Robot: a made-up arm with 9 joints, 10 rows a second.
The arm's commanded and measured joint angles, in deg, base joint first. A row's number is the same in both.
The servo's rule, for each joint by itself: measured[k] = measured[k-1] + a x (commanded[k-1-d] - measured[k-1]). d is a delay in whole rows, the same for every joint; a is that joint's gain. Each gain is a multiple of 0.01, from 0.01 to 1. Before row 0 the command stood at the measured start. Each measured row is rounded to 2 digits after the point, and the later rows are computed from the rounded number. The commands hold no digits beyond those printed.
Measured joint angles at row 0: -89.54, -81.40, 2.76, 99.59, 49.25, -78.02, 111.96, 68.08, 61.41
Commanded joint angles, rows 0 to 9: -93.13, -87.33, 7.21, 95.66, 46.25, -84.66, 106.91, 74.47, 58.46; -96.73, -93.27, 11.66, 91.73, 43.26, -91.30, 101.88, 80.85, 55.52; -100.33, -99.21, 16.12, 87.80, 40.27, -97.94, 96.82, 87.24, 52.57; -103.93, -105.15, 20.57, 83.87, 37.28, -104.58, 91.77, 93.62, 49.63; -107.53, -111.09, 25.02, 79.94, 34.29, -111.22, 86.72, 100.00, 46.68; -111.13, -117.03, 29.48, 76.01, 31.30, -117.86, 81.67, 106.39, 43.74; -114.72, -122.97, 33.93, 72.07, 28.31, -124.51, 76.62, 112.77, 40.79; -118.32, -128.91, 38.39, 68.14, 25.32, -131.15, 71.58, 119.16, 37.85; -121.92, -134.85, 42.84, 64.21, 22.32, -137.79, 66.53, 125.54, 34.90; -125.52, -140.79, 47.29, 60.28, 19.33, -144.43, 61.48, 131.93, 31.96
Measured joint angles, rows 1 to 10: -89.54, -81.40, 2.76, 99.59, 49.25, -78.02, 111.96, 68.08, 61.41; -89.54, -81.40, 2.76, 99.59, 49.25, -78.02, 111.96, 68.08, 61.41; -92.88, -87.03, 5.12, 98.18, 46.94, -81.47, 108.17, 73.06, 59.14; -96.46, -92.96, 8.59, 95.86, 44.11, -86.58, 103.45, 79.14, 56.35; -100.06, -98.90, 12.58, 92.96, 41.15, -92.49, 98.48, 85.46, 53.44; -103.66, -104.84, 16.81, 89.69, 38.17, -98.78, 93.45, 91.82, 50.51; -107.26, -110.78, 21.16, 86.18, 35.18, -105.25, 88.40, 98.20, 47.56; -110.86, -116.72, 25.57, 82.52, 32.19, -111.81, 83.35, 104.59, 44.62; -114.45, -122.66, 30.00, 78.76, 29.20, -118.41, 78.30, 110.97, 41.67; -118.05, -128.60, 34.45, 74.94, 26.21, -125.03, 73.26, 117.36, 38.73
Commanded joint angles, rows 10 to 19: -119.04, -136.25, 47.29, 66.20, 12.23, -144.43, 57.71, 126.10, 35.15; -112.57, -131.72, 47.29, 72.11, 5.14, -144.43, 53.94, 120.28, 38.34; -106.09, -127.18, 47.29, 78.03, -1.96, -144.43, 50.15, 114.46, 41.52; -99.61, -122.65, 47.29, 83.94, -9.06, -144.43, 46.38, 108.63, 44.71; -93.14, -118.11, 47.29, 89.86, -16.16, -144.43, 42.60, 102.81, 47.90; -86.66, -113.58, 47.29, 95.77, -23.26, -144.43, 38.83, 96.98, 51.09; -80.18, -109.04, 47.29, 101.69, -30.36, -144.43, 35.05, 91.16, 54.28; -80.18, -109.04, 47.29, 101.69, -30.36, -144.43, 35.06, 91.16, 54.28; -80.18, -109.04, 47.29, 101.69, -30.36, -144.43, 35.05, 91.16, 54.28; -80.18, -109.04, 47.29, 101.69, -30.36, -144.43, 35.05, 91.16, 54.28
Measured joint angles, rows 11 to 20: -121.65, -134.54, 38.90, 71.08, 23.21, -131.67, 68.21, 123.74, 35.78; -125.25, -140.48, 43.35, 67.19, 20.22, -138.31, 63.16, 130.13, 32.84; -119.47, -136.46, 45.44, 66.83, 14.07, -141.49, 59.07, 126.99, 34.62; -113.05, -131.96, 46.42, 68.73, 7.19, -143.02, 55.22, 121.76, 37.48; -106.58, -127.42, 46.88, 72.08, 0.14, -143.75, 51.42, 116.07, 40.59; -100.10, -122.89, 47.10, 76.35, -6.94, -144.10, 47.64, 110.27, 43.76; -93.63, -118.35, 47.20, 81.21, -14.04, -144.27, 43.86, 104.45, 46.95; -87.15, -113.82, 47.25, 86.45, -21.14, -144.35, 40.09, 98.62, 50.14; -80.67, -109.28, 47.27, 91.94, -28.24, -144.39, 36.31, 92.80, 53.33; -80.21, -109.05, 47.28, 95.45, -29.87, -144.41, 35.37, 91.52, 54.06
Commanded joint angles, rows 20 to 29: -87.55, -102.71, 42.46, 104.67, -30.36, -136.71, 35.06, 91.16, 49.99; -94.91, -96.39, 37.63, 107.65, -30.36, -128.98, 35.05, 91.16, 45.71; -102.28, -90.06, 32.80, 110.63, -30.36, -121.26, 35.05, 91.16, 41.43; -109.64, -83.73, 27.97, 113.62, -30.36, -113.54, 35.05, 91.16, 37.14; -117.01, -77.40, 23.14, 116.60, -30.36, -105.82, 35.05, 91.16, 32.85; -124.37, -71.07, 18.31, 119.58, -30.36, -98.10, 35.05, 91.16, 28.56; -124.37, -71.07, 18.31, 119.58, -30.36, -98.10, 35.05, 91.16, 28.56; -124.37, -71.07, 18.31, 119.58, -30.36, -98.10, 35.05, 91.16, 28.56; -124.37, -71.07, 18.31, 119.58, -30.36, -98.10, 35.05, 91.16, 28.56; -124.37, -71.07, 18.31, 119.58, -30.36, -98.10, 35.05, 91.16, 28.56
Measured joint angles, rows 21 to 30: -80.18, -109.04, 47.29, 97.70, -30.25, -144.42, 35.13, 91.24, 54.23; -80.18, -109.04, 47.29, 99.14, -30.33, -144.43, 35.07, 91.18, 54.27; -87.03, -103.03, 44.73, 101.13, -30.35, -140.42, 35.06, 91.16, 50.97; -94.36, -96.72, 40.97, 103.48, -30.36, -134.47, 35.05, 91.16, 46.92; -101.73, -90.39, 36.64, 106.05, -30.36, -127.60, 35.05, 91.16, 42.69; -109.09, -84.06, 32.04, 108.78, -30.36, -120.29, 35.05, 91.16, 38.42; -116.46, -77.73, 27.32, 111.60, -30.36, -112.77, 35.05, 91.16, 34.13; -123.82, -71.40, 22.54, 114.47, -30.36, -105.14, 35.05, 91.16, 29.84; -124.33, -71.09, 20.30, 116.31, -30.36, -101.48, 35.05, 91.16, 28.85; -124.37, -71.07, 19.25, 117.49, -30.36, -99.72, 35.05, 91.16, 28.63
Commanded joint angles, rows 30 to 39: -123.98, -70.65, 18.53, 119.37, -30.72, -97.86, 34.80, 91.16, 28.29; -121.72, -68.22, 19.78, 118.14, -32.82, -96.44, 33.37, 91.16, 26.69; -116.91, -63.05, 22.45, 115.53, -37.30, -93.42, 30.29, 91.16, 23.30; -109.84, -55.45, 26.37, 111.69, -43.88, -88.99, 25.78, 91.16, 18.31; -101.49, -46.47, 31.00, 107.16, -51.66, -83.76, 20.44, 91.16, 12.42; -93.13, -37.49, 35.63, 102.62, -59.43, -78.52, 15.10, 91.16, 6.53; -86.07, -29.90, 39.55, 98.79, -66.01, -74.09, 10.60, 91.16, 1.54; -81.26, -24.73, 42.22, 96.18, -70.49, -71.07, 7.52, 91.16, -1.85; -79.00, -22.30, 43.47, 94.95, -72.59, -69.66, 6.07, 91.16, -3.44; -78.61, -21.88, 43.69, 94.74, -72.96, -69.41, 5.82, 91.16, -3.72
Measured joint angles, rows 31 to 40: -124.37, -71.07, 18.75, 118.24, -30.36, -98.88, 35.05, 91.16, 28.58; -124.37, -71.07, 18.52, 118.72, -30.36, -98.47, 35.05, 91.16, 28.56; -124.01, -70.67, 18.53, 118.95, -30.64, -98.15, 34.86, 91.16, 28.35; -121.88, -68.34, 19.19, 118.66, -32.32, -97.26, 33.74, 91.16, 27.07; -117.26, -63.31, 20.92, 117.53, -36.15, -95.26, 31.15, 91.16, 24.17; -110.36, -55.84, 23.81, 115.43, -42.10, -92.00, 27.12, 91.16, 19.66; -102.11, -46.94, 27.62, 112.45, -49.46, -87.72, 22.11, 91.16, 14.09; -93.76, -37.96, 31.87, 108.91, -57.14, -82.94, 16.85, 91.16, 8.27; -86.61, -30.30, 35.94, 105.27, -63.97, -78.34, 12.16, 91.16, 3.09; -81.63, -25.01, 39.27, 102.00, -68.99, -74.56, 8.68, 91.16, -0.71
